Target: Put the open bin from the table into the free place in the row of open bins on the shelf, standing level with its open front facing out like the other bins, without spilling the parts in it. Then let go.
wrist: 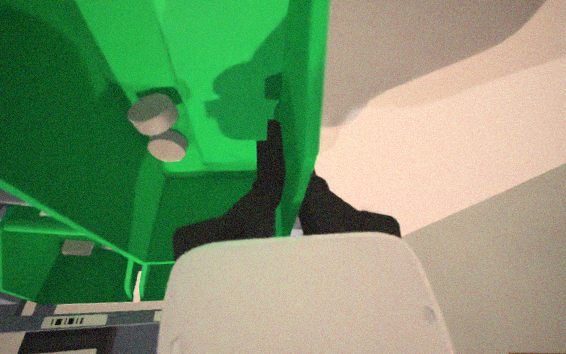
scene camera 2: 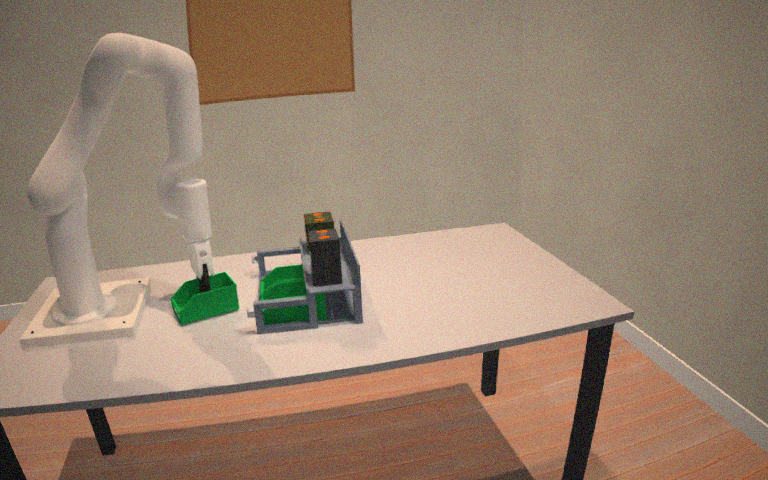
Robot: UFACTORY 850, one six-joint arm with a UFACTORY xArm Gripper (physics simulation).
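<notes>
The open green bin stands level on the table beside the robot base. Two grey round parts lie inside it. My gripper points down and is shut on one side wall of this bin, with one dark finger inside and the other outside, partly hidden by the wall. The grey shelf stands to the right in the scene view. Other green bins sit in its lower level. The free place cannot be made out clearly.
Two dark boxes with orange marks, a front one and a rear one, stand on the upper part of the shelf. The shelf's side frame and a tall grey panel rise from the table. The wall stands behind the table.
</notes>
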